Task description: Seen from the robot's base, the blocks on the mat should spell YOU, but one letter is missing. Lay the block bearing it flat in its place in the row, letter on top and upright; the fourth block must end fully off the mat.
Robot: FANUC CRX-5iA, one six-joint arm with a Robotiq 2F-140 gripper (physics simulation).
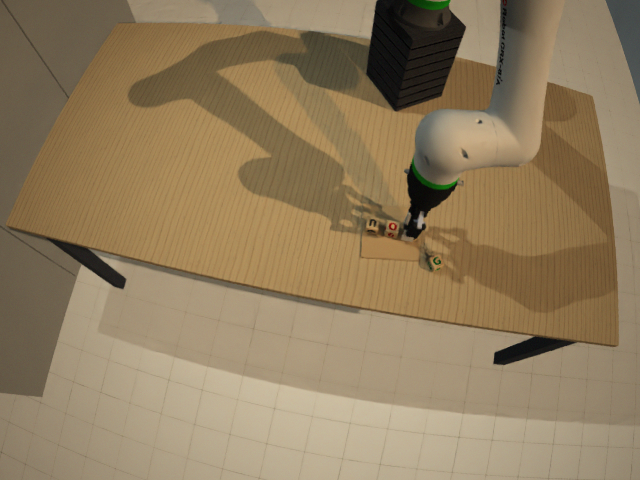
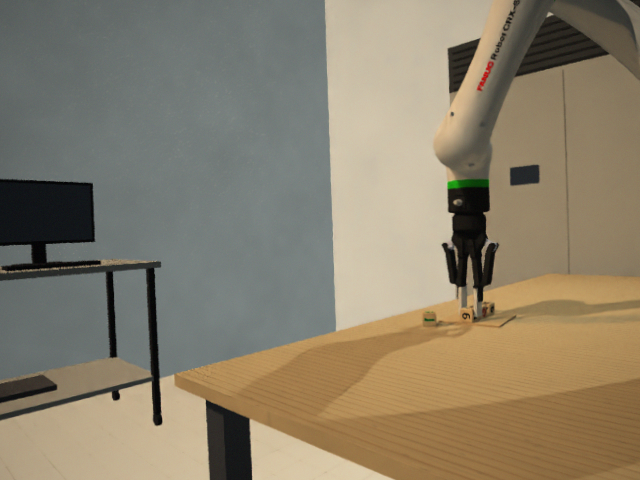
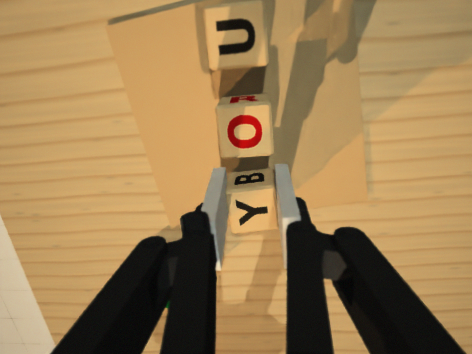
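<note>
My gripper (image 1: 412,236) (image 2: 470,314) (image 3: 251,185) points down, shut on the Y block (image 3: 252,207). Its fingers grip two opposite sides; a black Y is on top and a B on the side facing the O block. The Y block is low, at the row's end near the edge of the mat (image 1: 387,250) (image 2: 498,322) (image 3: 145,100); any gap below it is hidden. The O block (image 1: 391,227) (image 3: 245,142), with a red O on top, is mid-row. The U block (image 1: 371,225) (image 3: 236,36) is at the other end, its U's opening facing the same way as the Y's arms.
The block with a green G (image 1: 435,262) (image 2: 429,318) lies turned on the wooden table (image 1: 206,206) (image 2: 413,382), off the mat beside its corner. The dark ribbed robot pedestal (image 1: 413,62) stands at the back. A side cart with a monitor (image 2: 46,211) is farther off.
</note>
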